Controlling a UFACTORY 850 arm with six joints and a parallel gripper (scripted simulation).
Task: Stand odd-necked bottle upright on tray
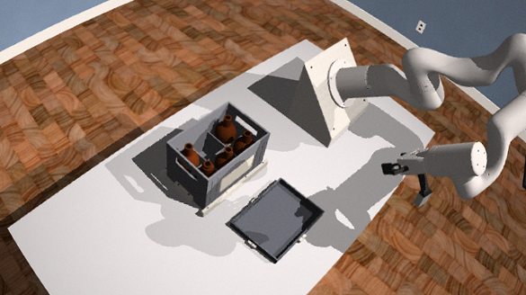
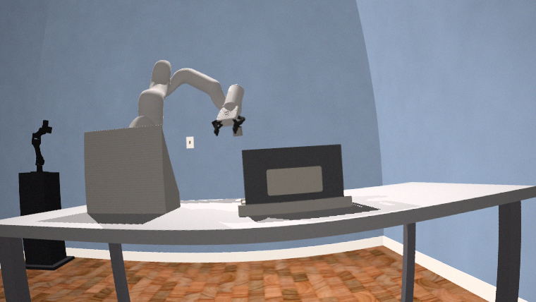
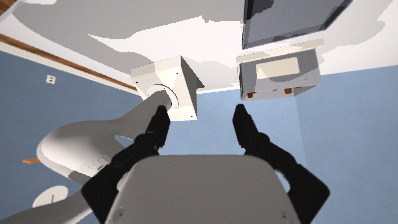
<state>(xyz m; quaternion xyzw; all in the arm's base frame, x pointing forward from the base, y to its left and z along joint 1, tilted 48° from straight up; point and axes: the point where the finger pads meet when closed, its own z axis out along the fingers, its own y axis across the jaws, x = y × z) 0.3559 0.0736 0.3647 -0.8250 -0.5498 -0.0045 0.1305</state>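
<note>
Now: hand 17 cm short of the dark grey crate, 49 cm to the left of it and 23 cm above it. Round my hand: dark tray: 19 cm ahead, 22 cm to the right, 30 cm below; bottle: 26 cm ahead, 46 cm to the right, 22 cm below.
</note>
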